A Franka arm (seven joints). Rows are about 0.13 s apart.
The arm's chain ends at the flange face. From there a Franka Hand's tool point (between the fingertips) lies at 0.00 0.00 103.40 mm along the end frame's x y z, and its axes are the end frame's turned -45 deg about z.
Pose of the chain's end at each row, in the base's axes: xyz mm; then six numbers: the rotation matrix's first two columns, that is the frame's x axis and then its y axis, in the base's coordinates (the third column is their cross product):
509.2 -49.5 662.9 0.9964 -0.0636 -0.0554 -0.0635 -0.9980 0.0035
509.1 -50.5 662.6 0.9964 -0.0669 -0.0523 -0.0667 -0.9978 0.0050
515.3 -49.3 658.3 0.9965 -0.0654 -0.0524 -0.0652 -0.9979 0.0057
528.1 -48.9 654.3 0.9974 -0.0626 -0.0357 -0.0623 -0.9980 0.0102
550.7 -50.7 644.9 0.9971 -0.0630 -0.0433 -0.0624 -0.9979 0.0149
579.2 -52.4 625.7 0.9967 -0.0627 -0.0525 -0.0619 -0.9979 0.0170
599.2 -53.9 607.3 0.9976 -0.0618 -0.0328 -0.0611 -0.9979 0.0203
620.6 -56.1 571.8 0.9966 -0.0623 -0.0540 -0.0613 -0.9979 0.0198
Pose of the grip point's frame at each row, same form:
503.5 -49.5 559.7 0.7495 0.6607 -0.0416 0.6597 -0.7507 -0.0367
503.7 -50.7 559.3 0.7517 0.6582 -0.0405 0.6574 -0.7529 -0.0334
509.9 -49.5 555.0 0.7507 0.6594 -0.0411 0.6585 -0.7519 -0.0330
524.3 -49.7 551.0 0.7493 0.6614 -0.0325 0.6612 -0.7500 -0.0180
546.1 -52.0 541.6 0.7492 0.6611 -0.0412 0.6609 -0.7502 -0.0201
573.7 -53.8 522.5 0.7485 0.6613 -0.0491 0.6610 -0.7500 -0.0251
595.7 -55.8 504.0 0.7486 0.6619 -0.0375 0.6622 -0.7493 -0.0088
614.9 -57.8 468.6 0.7480 0.6616 -0.0522 0.6614 -0.7497 -0.0242

